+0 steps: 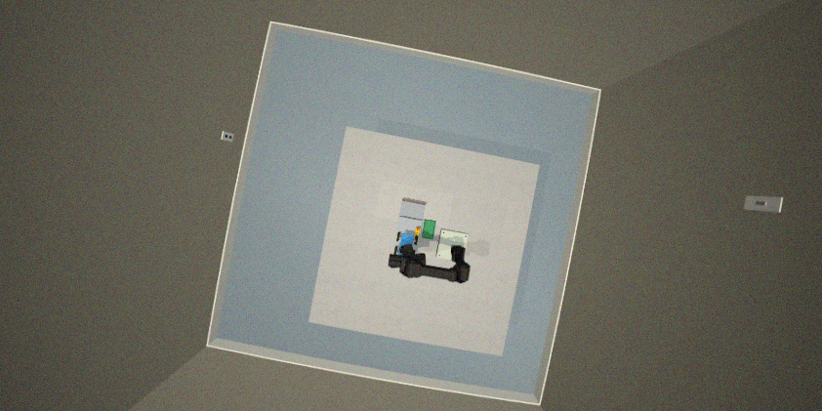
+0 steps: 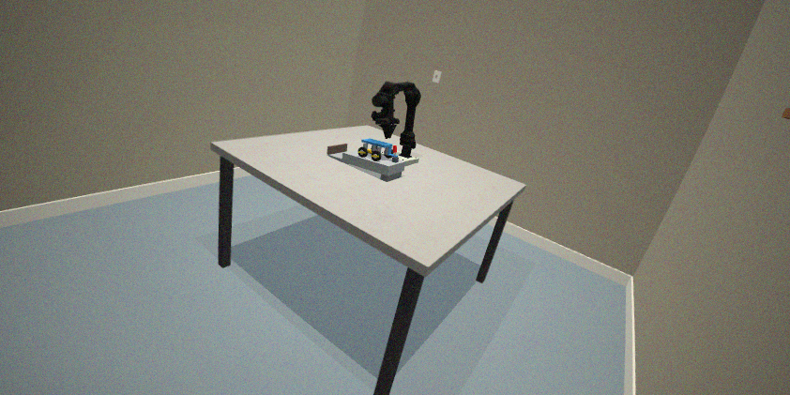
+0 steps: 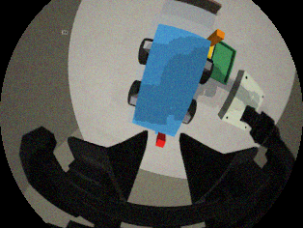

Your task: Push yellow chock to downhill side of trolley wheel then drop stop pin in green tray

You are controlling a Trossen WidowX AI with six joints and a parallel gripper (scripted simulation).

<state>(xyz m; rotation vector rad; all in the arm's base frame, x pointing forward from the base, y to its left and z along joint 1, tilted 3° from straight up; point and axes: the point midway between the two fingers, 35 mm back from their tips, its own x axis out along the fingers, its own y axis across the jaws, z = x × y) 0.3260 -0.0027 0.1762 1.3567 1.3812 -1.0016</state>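
The red-headed stop pin is 6 cm to the left of my gripper tip and 6 cm below it. Round my gripper tip: blue trolley 5 cm to the right, 8 cm below; then yellow chock 6 cm behind, 13 cm to the right, 11 cm below; then grey ramp 5 cm to the right, 14 cm below.
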